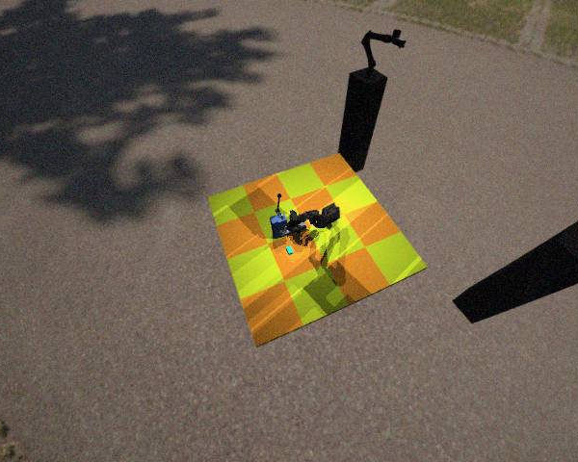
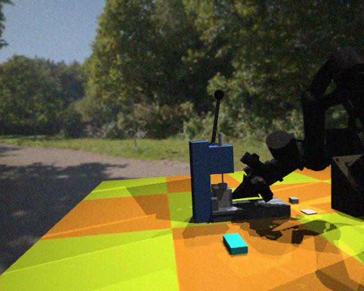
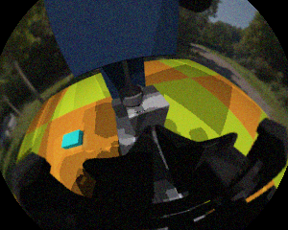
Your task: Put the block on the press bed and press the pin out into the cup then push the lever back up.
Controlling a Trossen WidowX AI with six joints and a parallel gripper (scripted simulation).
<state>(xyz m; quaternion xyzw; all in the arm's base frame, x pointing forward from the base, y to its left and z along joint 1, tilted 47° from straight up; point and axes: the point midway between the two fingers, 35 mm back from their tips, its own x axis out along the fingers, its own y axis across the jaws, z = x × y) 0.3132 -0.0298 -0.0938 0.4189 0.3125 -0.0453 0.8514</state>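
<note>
Now: gripper tip 1 cm short of the lever, 5 cm to the left of it and 22 cm below it. The rest, counted from my gripper tip: cyan block (7 cm ahead, 17 cm to the left, 4 cm below); then thin punch (3 cm ahead, 1 cm to the left, 10 cm above); then flat grey plate (20 cm behind, 6 cm to the left, 5 cm below).
</note>
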